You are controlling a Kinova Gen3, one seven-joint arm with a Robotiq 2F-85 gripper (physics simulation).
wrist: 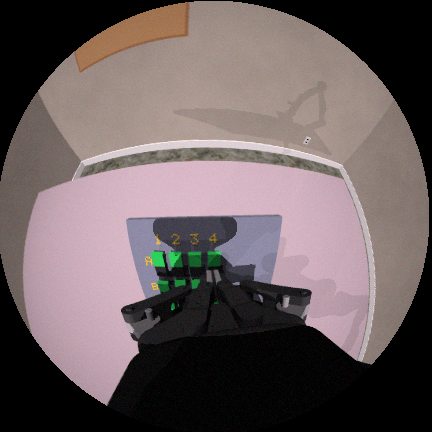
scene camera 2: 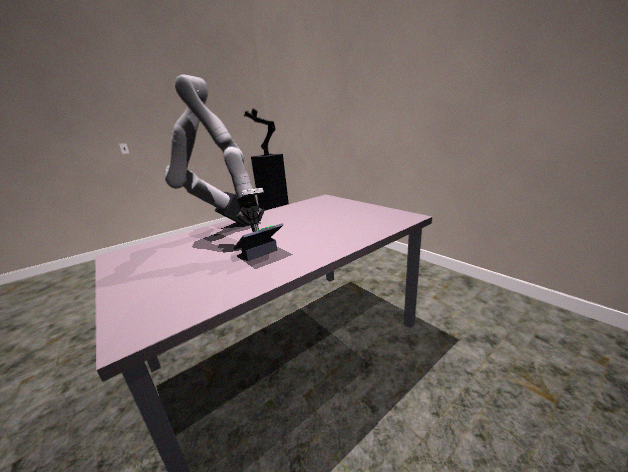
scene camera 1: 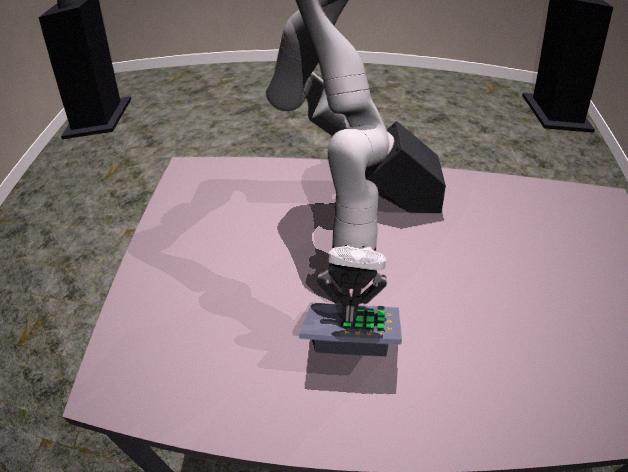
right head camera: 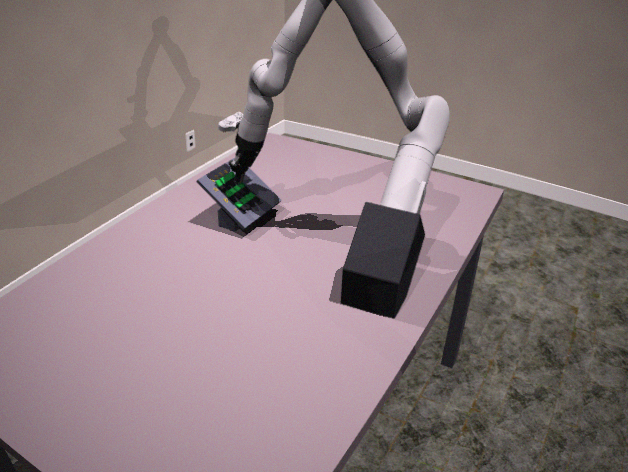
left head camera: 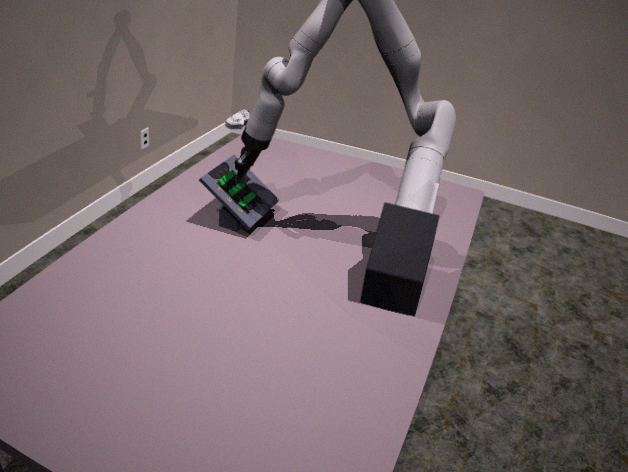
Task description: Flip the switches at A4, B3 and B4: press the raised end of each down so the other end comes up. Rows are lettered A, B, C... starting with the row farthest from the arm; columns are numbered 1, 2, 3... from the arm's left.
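A tilted grey-blue switch panel [left head camera: 266, 198] [scene camera 1: 311, 332] [wrist: 256, 232] carries black switches with green parts, rows and columns marked in yellow. My gripper [left head camera: 240, 178] [right head camera: 239, 176] [scene camera 1: 349, 318] [wrist: 212, 277] is shut and empty, pointing down at column 4. In the wrist view its tips are just on the arm's side of the green part of switch A4 [wrist: 214, 258] [scene camera 1: 346, 324]; contact cannot be made out. Switch B3 [wrist: 195, 284] shows partly, left of the fingers. Switch B4 is hidden behind the fingers in the wrist view. Which ends of these switches are raised is too small to tell.
The panel stands on a dark base [scene camera 1: 350, 348] on the pink table [left head camera: 203, 329] [scene camera 1: 482, 355]. The arm's black mounting block [left head camera: 401, 243] [right head camera: 383, 243] [scene camera 1: 411, 177] stands behind it. Dark pedestals [scene camera 1: 81, 65] [scene camera 1: 571, 65] stand on the floor beyond the table.
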